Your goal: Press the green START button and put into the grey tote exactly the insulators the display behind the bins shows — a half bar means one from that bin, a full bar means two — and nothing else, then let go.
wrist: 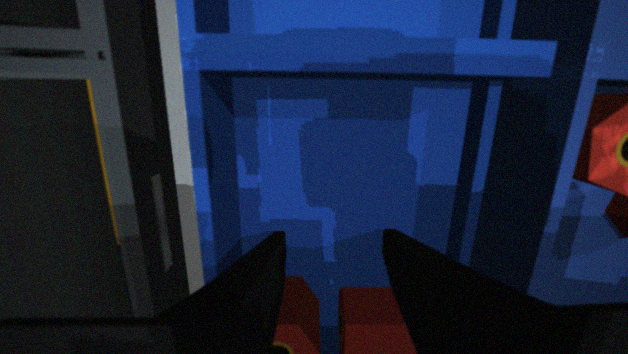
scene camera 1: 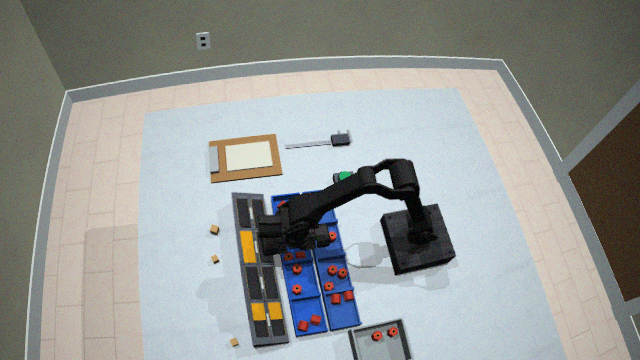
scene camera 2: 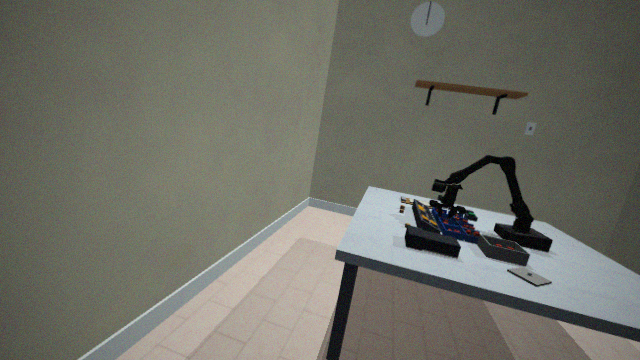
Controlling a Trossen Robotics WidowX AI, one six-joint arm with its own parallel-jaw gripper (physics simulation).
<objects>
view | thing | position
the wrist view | my gripper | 334, 241
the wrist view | display strip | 123, 51
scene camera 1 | my gripper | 293, 249
</objects>
